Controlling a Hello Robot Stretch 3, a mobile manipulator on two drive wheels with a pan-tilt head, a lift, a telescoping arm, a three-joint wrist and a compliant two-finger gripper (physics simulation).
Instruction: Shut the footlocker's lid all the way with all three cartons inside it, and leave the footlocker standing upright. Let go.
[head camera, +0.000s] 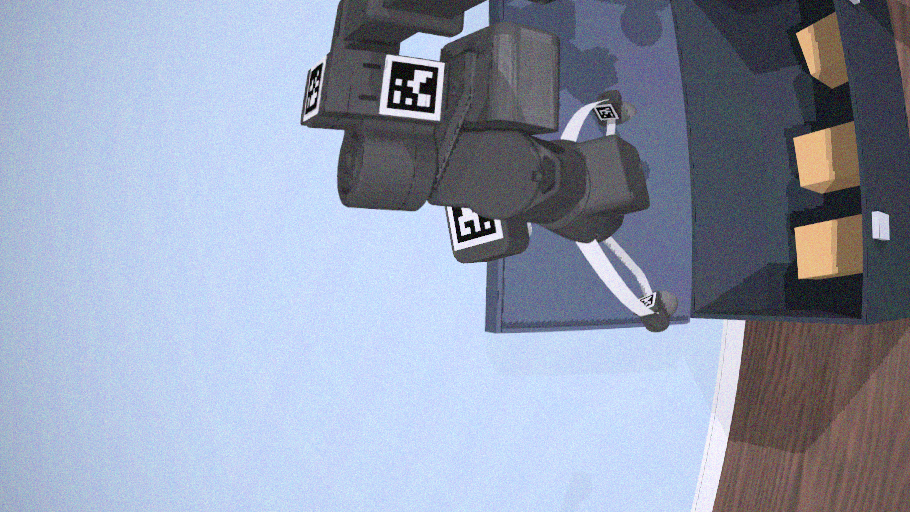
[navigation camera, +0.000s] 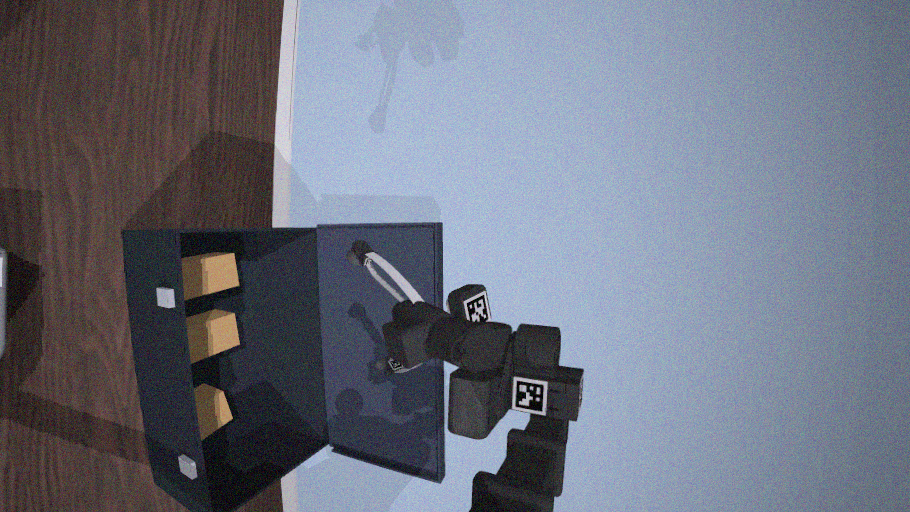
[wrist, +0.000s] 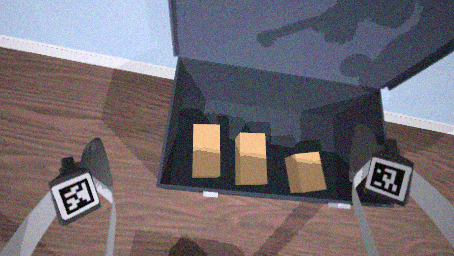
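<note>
The dark blue footlocker (head camera: 738, 159) (navigation camera: 159, 362) (wrist: 240, 85) stands upright on the floor. Its lid (head camera: 547, 286) (navigation camera: 420, 254) (wrist: 215, 30) is open, swung back on the wall side. Three tan cartons are inside along the front: one (head camera: 827, 251) (navigation camera: 213, 273) (wrist: 206, 150), a middle one (head camera: 827, 156) (navigation camera: 216, 334) (wrist: 251, 159), and one turned at an angle (head camera: 824, 50) (navigation camera: 213, 410) (wrist: 306, 172). My gripper (head camera: 638, 208) (navigation camera: 371, 310) (wrist: 229, 151) is open and empty, over the lid's inner face in the head and navigation views. Whether it touches the lid is unclear.
A pale blue wall (head camera: 222, 318) (navigation camera: 700, 191) with a white baseboard (head camera: 728, 382) (navigation camera: 284, 95) (wrist: 100, 60) is behind the footlocker. Two white latches (navigation camera: 165, 297) (navigation camera: 187, 466) are on its front. Brown wood floor (head camera: 776, 369) (wrist: 50, 110) lies around it.
</note>
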